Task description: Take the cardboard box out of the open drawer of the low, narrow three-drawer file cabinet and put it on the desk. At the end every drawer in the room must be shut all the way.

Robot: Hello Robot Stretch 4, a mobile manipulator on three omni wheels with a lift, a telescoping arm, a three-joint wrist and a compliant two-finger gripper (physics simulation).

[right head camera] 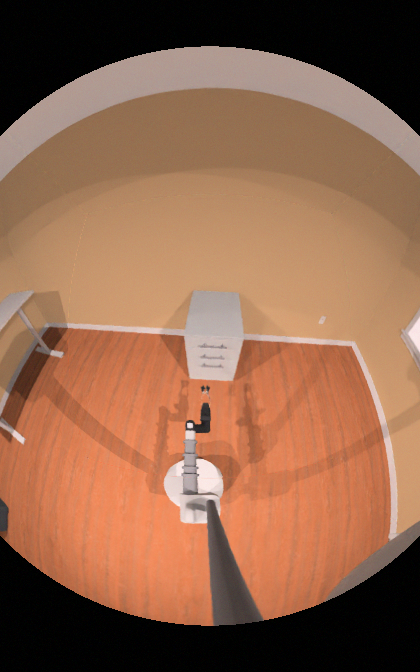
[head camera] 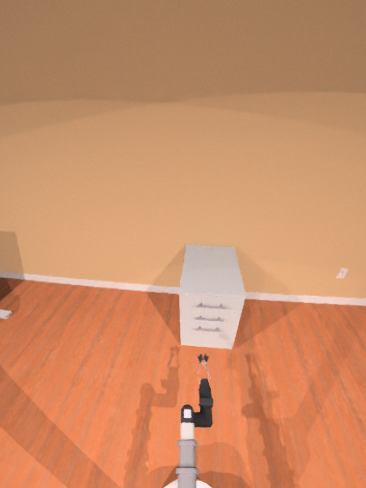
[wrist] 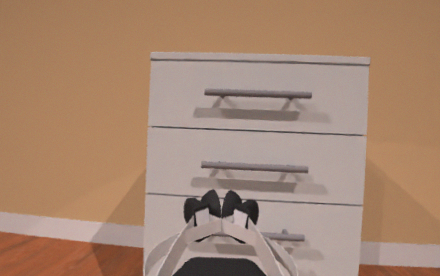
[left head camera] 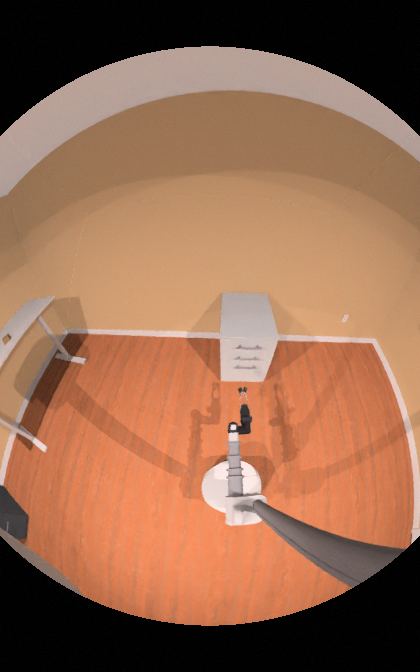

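Note:
The white three-drawer file cabinet (head camera: pixel 212 270) (left head camera: pixel 246 315) (right head camera: pixel 216 315) (wrist: pixel 170 95) stands against the wall. Its three drawer fronts sit flush, one above another, each with a grey bar handle. My gripper (head camera: pixel 203 358) (left head camera: pixel 242 390) (right head camera: pixel 205 388) (wrist: pixel 221 206) is shut and empty. It is in front of the cabinet, apart from it; in the wrist view its tips overlap the bottom drawer front. The white desk (left head camera: pixel 30 312) (right head camera: pixel 15 302) is partly in view at the far left. A small brown thing (left head camera: pixel 6 338) shows on its top; it is too small to tell surely whether it is the cardboard box.
The desk's white feet (left head camera: pixel 72 359) (right head camera: pixel 50 353) stand on the wooden floor. A dark grey object (left head camera: pixel 14 517) (right head camera: pixel 3 516) is at the lower left edge. A white-framed panel (right head camera: pixel 414 335) is at the right wall. My round white base (left head camera: pixel 212 487) (right head camera: pixel 175 484) is behind the extended arm.

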